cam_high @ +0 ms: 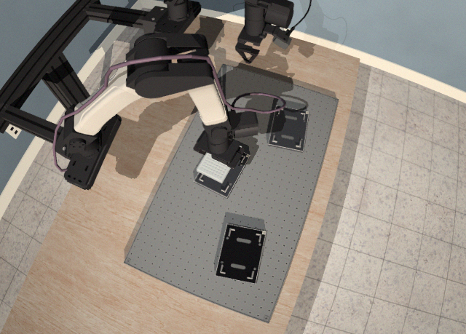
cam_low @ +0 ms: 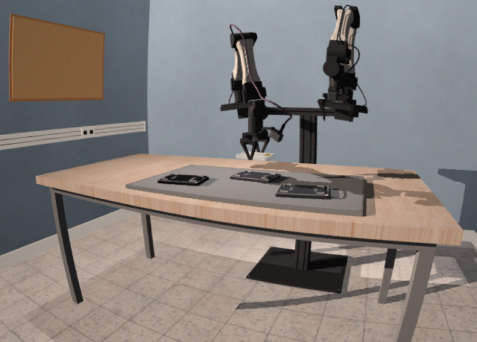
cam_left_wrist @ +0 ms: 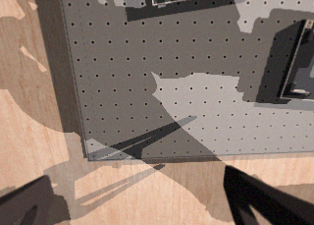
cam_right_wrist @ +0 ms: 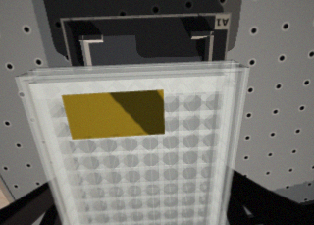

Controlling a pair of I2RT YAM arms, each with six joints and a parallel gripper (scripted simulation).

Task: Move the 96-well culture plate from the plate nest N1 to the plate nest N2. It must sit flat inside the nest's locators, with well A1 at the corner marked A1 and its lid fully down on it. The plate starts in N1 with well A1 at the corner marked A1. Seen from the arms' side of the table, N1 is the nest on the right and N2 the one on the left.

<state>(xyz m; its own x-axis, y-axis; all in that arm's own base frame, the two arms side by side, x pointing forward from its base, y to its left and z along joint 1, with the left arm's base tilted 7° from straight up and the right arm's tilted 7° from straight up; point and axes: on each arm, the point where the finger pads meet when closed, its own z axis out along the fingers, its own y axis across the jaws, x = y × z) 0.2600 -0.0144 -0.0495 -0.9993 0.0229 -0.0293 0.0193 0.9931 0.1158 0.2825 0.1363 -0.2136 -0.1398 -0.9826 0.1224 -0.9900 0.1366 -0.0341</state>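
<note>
The perforated board lies 90 mm below my right hand, 70 mm ahead of it and 10 mm to the left of it. Round my right hand: A1 mark (70 mm to the left, 70 mm below, 70 mm ahead); 96-well plate (right at my right hand).
</note>
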